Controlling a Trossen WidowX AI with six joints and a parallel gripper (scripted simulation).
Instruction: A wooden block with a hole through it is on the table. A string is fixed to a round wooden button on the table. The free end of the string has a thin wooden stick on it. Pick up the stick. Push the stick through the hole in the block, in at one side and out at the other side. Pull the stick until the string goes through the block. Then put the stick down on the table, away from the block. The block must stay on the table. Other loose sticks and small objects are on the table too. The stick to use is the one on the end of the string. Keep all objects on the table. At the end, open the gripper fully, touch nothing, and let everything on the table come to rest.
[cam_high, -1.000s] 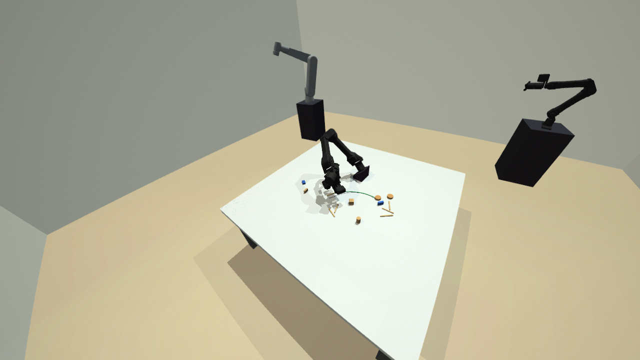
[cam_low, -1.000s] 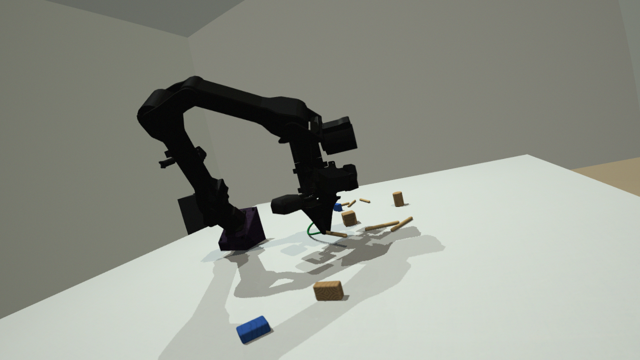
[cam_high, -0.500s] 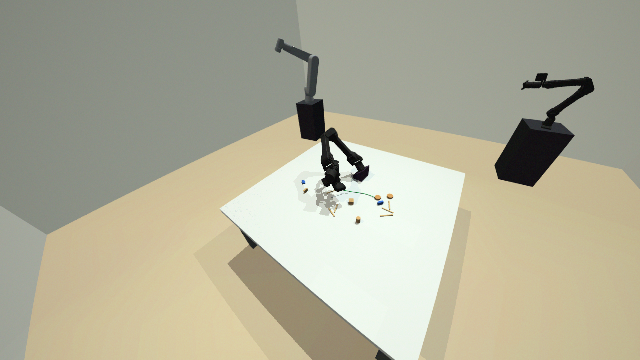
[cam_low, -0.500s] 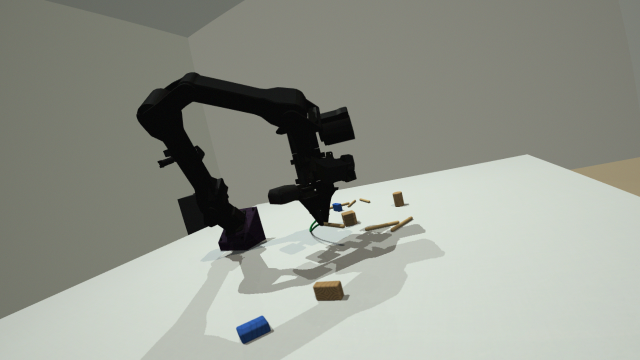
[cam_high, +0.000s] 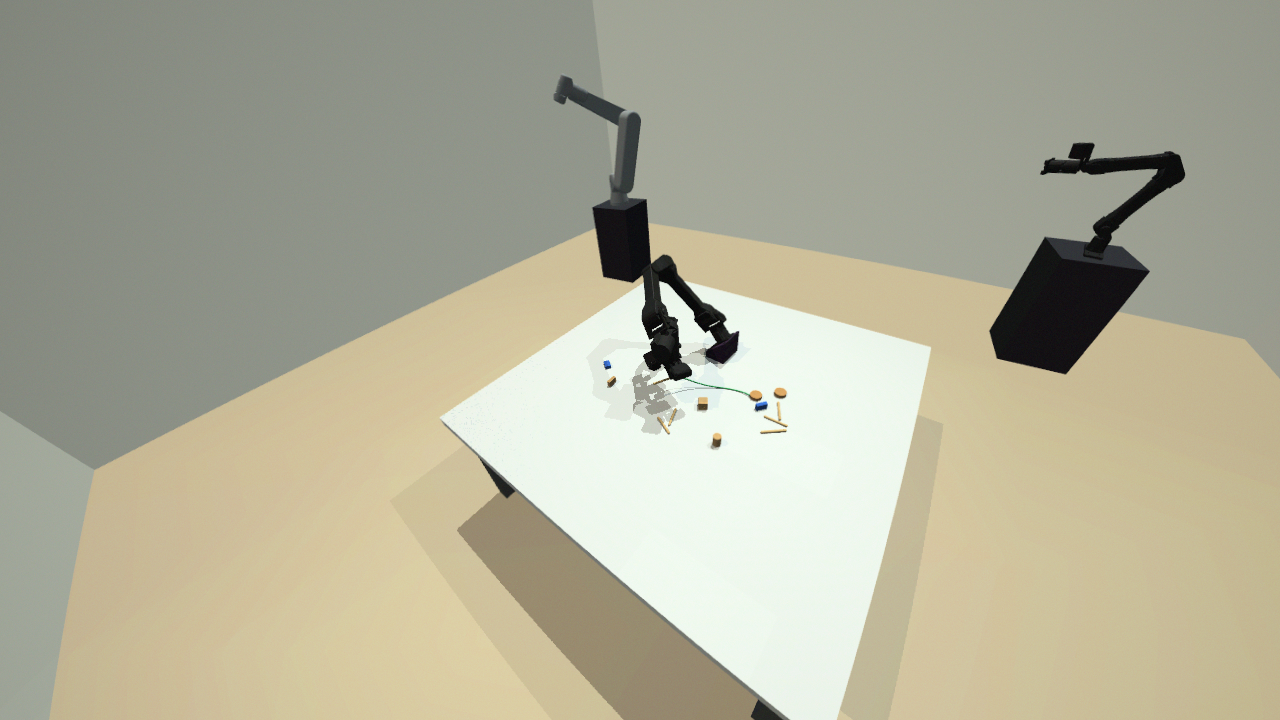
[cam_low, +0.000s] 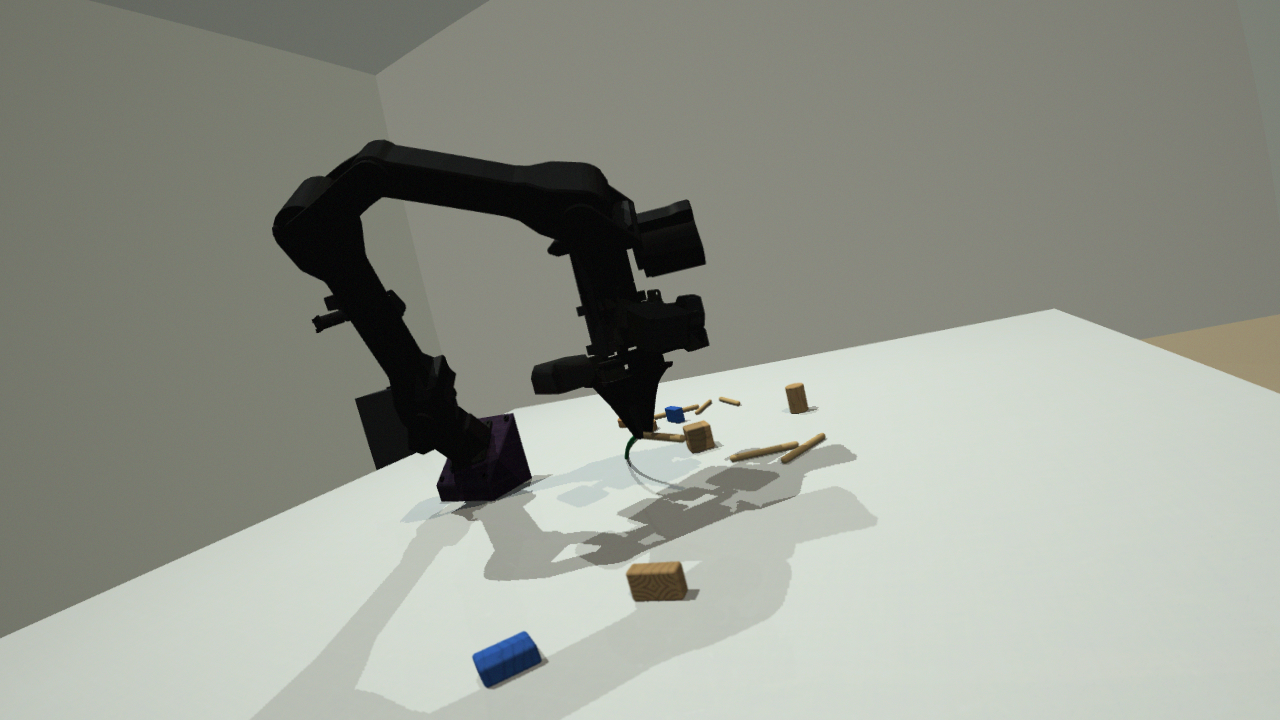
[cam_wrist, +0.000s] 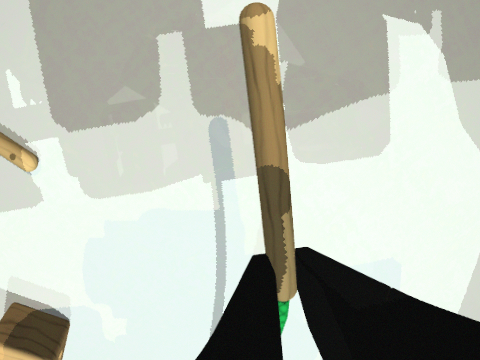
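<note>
Right now the small wooden cube is 2 cm ahead of my gripper tip, 13 cm to the left of it and 4 cm below it. Also, from my gripper tip: wooden cylinder: 14 cm ahead, 22 cm to the left, 4 cm below; thin wooden stick: 1 cm ahead, 1 cm to the right.
</note>
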